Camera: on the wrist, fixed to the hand. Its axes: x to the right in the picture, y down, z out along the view.
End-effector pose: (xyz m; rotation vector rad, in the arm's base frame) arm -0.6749 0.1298 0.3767 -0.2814 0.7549 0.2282
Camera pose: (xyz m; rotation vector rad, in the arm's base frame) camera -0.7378 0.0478 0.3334 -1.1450 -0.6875 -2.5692
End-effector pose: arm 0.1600 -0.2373 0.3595 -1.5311 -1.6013 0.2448
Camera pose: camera 0.1880 -0.3089 0.4410 -2.0167 2.0364 1.2864
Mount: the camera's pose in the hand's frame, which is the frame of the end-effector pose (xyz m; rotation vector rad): -0.0226 -0.0506 -0.0974 0.1402 0.2996 3.0875
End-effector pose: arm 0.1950 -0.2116 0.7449 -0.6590 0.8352 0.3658
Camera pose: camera 0.1535 -0.3152 0.7344 -1.1561 -1.1500 -2.2483
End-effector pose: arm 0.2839 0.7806 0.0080 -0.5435 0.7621 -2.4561
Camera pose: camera 0.2352 0.8691 -0.0405 0.7776 0.3903 0.4241
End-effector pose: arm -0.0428 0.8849 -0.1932 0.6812 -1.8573 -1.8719
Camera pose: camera 0.0366 0.8223 -0.2416 -1.2893 -0.5861 0.5465
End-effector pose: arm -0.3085 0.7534 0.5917 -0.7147 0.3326 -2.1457
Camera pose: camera -0.3874 0.8016 0.5284 0.4782 0.6024 0.7639
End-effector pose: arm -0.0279 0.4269 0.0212 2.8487 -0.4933 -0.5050
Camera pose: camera 0.0022 0.4955 0.1045 -0.3673 -2.7682 0.5767
